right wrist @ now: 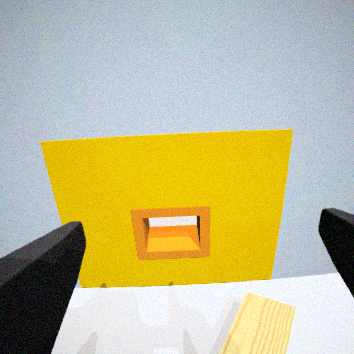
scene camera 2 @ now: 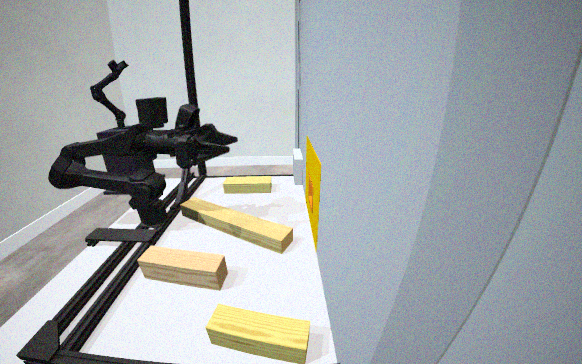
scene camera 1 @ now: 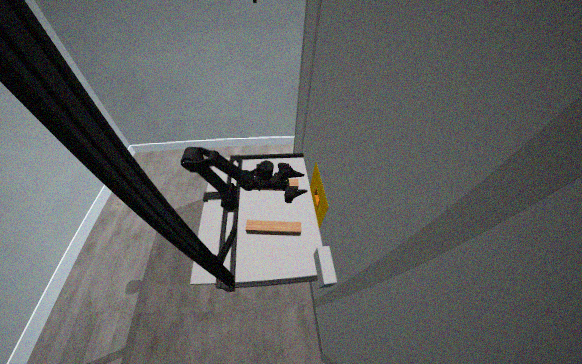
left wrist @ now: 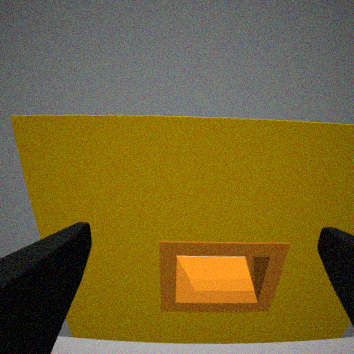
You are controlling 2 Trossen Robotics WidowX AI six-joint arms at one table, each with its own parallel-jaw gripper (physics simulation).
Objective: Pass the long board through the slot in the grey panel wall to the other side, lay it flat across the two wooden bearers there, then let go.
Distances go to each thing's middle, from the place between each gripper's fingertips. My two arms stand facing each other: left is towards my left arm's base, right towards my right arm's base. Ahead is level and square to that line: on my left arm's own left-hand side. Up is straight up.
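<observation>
Orange-rimmed slot [left wrist: 205,282]: 9 cm below my left hand, 2 cm behind it and 9 cm to the right of it.
From my right hand, the slot is 14 cm below, 2 cm behind and 21 cm to the left of it.
</observation>
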